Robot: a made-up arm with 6 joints.
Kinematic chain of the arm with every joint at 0, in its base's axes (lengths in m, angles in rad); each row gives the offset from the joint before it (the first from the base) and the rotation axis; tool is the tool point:
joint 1: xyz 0 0 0.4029 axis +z
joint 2: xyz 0.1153 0 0 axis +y
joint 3: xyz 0 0 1.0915 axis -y
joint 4: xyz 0 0 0.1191 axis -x
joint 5: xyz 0.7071 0 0 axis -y
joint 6: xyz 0.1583 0 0 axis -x
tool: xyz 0 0 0
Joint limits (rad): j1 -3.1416..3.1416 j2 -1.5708..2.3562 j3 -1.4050..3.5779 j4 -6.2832..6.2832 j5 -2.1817..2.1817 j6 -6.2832..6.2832
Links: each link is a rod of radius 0.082 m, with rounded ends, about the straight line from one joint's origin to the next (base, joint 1, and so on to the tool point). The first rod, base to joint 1, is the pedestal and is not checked.
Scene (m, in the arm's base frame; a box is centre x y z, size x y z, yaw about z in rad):
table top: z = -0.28
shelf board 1: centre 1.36 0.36 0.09 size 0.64 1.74 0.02 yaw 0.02
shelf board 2: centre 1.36 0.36 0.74 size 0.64 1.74 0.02 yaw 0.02
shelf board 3: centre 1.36 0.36 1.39 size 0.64 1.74 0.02 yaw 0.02
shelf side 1: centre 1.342 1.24 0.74 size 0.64 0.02 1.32 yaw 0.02
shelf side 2: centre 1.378 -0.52 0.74 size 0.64 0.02 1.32 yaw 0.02
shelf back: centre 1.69 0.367 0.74 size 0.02 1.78 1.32 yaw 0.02
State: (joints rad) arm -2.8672 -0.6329 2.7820 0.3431 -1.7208 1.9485
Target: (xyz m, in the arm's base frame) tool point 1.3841 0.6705 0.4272
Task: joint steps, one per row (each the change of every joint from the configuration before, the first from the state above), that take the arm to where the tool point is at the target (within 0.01 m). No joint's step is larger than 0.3 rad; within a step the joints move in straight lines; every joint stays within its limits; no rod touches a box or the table.
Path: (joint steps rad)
1: 0.0428 0.1254 0.2307 0.0236 -0.0579 0.0000
2: 0.0429 0.1254 0.2307 0.0236 -0.0579 0.0000
3: 0.1502 -0.2588 0.1238 0.0356 0.1015 0.0000
4: 0.1501 -0.2589 0.1238 0.0356 0.1015 0.0000
5: -0.0608 -0.0800 -0.2544 -0.0307 0.0333 0.0000
6: -0.0609 -0.0800 -0.2545 -0.0307 0.0333 0.0000
7: -0.0608 -0.0800 -0.2544 -0.0307 0.0333 0.0000
8: -0.0609 -0.0801 -0.2545 -0.0307 0.0333 0.0000

